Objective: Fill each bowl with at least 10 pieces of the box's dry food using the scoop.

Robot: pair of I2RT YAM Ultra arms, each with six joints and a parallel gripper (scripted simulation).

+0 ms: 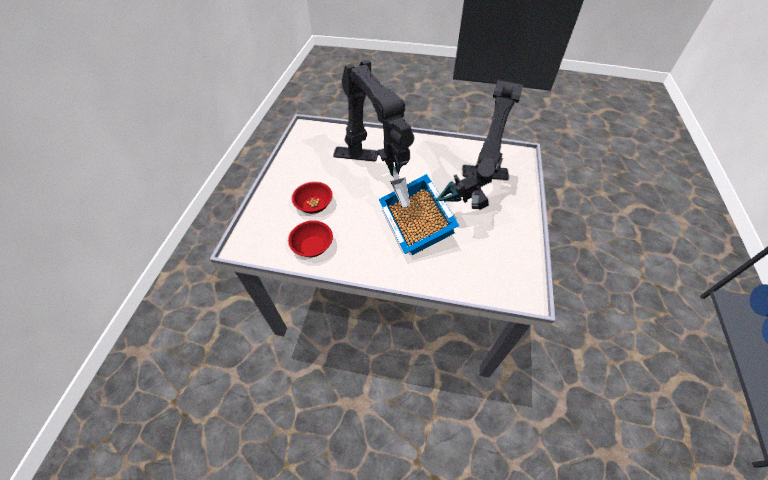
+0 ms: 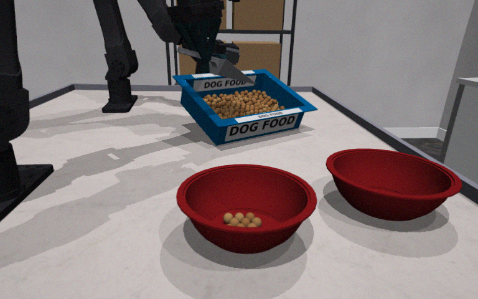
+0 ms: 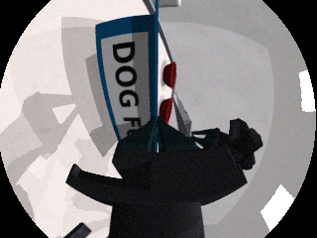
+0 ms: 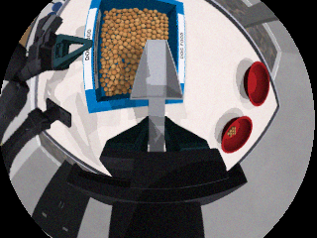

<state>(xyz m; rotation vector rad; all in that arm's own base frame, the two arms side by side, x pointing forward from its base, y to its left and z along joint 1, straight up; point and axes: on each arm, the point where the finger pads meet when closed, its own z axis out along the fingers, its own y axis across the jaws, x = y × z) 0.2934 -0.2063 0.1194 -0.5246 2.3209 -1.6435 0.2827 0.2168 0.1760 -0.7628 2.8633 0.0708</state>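
Now: right hand 110 mm to the right of the blue dog food box, 100 mm above it and 90 mm short of it. Round my right hand: grey scoop: 30 mm ahead, 20 mm to the left, 20 mm below.
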